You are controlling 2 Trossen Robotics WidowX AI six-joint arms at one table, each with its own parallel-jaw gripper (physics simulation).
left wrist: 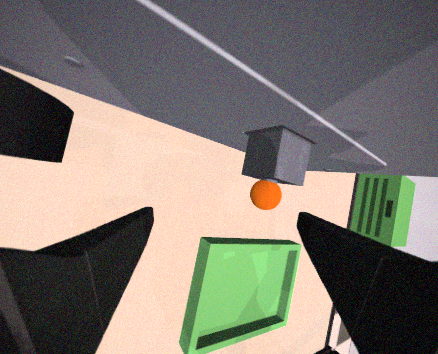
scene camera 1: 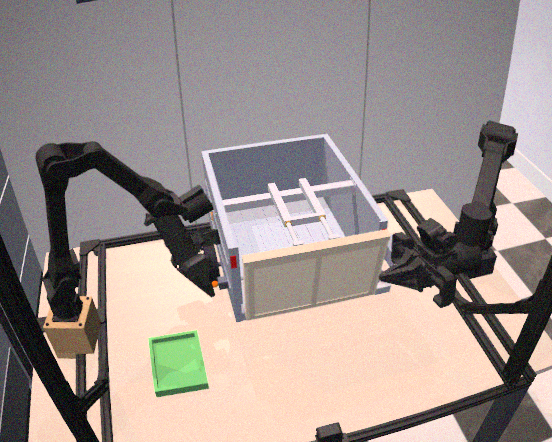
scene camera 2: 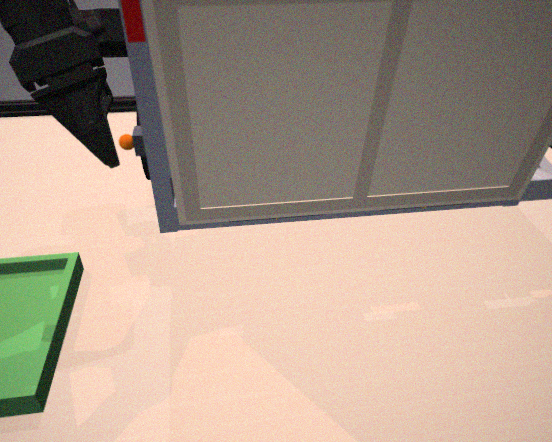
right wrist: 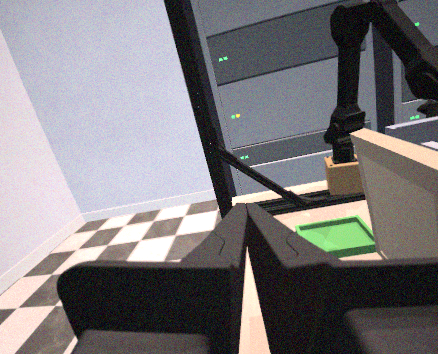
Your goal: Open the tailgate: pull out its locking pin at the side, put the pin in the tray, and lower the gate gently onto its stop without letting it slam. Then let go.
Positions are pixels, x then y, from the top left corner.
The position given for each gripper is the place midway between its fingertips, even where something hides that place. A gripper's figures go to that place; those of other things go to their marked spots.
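The left gripper (scene camera 1: 208,293) is 120 cm from the lens, and the right gripper (scene camera 1: 379,277) is 91 cm from the lens. The right gripper is thus nearer to the lens than the left gripper.
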